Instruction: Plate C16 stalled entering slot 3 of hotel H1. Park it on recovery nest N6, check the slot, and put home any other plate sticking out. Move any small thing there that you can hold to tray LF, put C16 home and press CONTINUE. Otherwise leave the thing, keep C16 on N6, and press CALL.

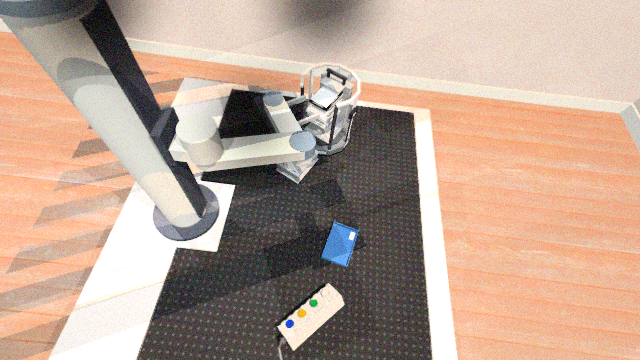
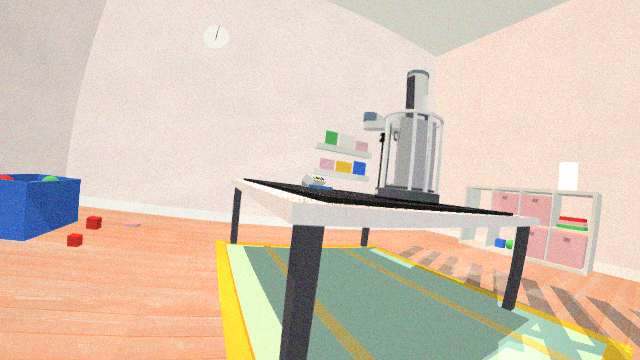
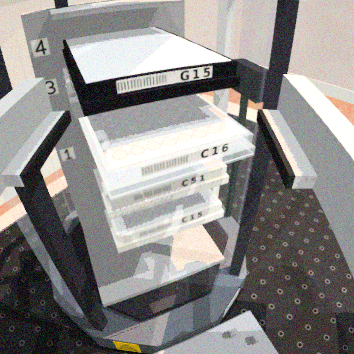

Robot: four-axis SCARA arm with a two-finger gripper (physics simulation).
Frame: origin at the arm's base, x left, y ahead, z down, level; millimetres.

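Seen in the pictures: gripper, fingertip midpoint: (image 1: 312,106) (image 3: 161,94); arm's base, origin of the base link: (image 1: 187,211).
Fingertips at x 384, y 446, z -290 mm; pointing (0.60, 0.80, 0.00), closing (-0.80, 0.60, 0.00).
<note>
Offsets run from my fingertips to a thing's top centre. "*": to the spot under its first point.
Plate C16 {dz +33, dx +51, dy +41 mm} (image 3: 165,145), clear with a white label, is in hotel H1 {dz -64, dx +90, dy +64 mm} (image 3: 87,200) (image 1: 359,90) (image 2: 420,150) and stands out further than plates C51 {* dz +78, dx +0, dy +46 mm} (image 3: 210,181) and C15 {* dz +112, dx +1, dy +46 mm} (image 3: 205,215) below it. Black-sided plate G15 {dz -2, dx +70, dy +50 mm} (image 3: 150,55) (image 1: 327,96) is above C16, near label 4. My gripper (image 3: 161,94) (image 1: 312,107) is open and empty, its fingers apart to the left and right of C16. Recovery nest N6 {dz +207, dx -98, dy -39 mm} (image 3: 225,335) (image 1: 298,172) is low in front of the hotel. The blue tray {dz +260, dx -448, dy +178 mm} (image 1: 340,245) (image 2: 320,188) has an unreadable label. The slot interior behind C16 is hidden.
The hotel's dark posts {* dz -9, dx -20, dy +89 mm} (image 3: 285,45) stand close to the fingers. A dark block {* dz +42, dx +26, dy +152 mm} (image 3: 250,80) is at G15's right corner. A button box {dz +193, dx -722, dy +95 mm} (image 1: 312,320) (image 2: 314,181) with blue, yellow, green and white buttons lies beyond the tray. The arm column (image 1: 115,135) stands at the left.
</note>
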